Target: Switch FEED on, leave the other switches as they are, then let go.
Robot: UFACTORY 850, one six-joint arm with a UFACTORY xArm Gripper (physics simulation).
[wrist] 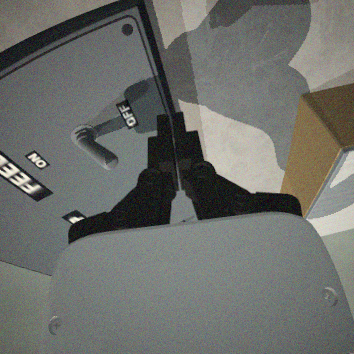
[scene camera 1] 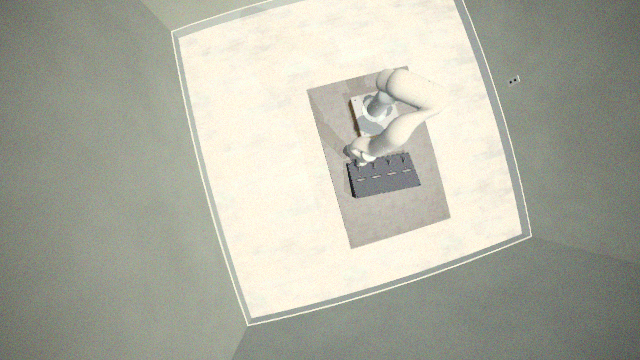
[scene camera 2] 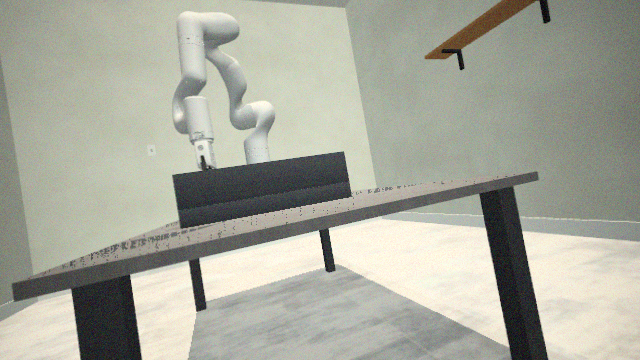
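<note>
The dark switch panel (scene camera 1: 385, 187) (scene camera 2: 260, 182) (wrist: 55, 95) stands on the table. In the wrist view the FEED label (wrist: 25, 176) is partly cut off at the left, with the ON label (wrist: 37, 160) near it and the OFF label (wrist: 126, 114) nearer the fingers. The grey FEED lever (wrist: 98, 150) sticks up between ON and OFF. It seems to lean to the OFF side, though its exact tilt is hard to judge. My gripper (scene camera 2: 206, 167) (wrist: 172, 130) is shut and empty. Its tips are beyond the OFF label, over the panel's edge, apart from the lever in the wrist view.
Other levers (scene camera 1: 389, 161) (scene camera 1: 404, 159) stand in a row along the panel. The robot's base plate (scene camera 1: 356, 112) is behind the panel on the table (scene camera 1: 400, 215) (scene camera 2: 320, 220). A brown block side (wrist: 295, 150) shows at the right in the wrist view. A wooden shelf (scene camera 2: 480, 30) hangs on the wall.
</note>
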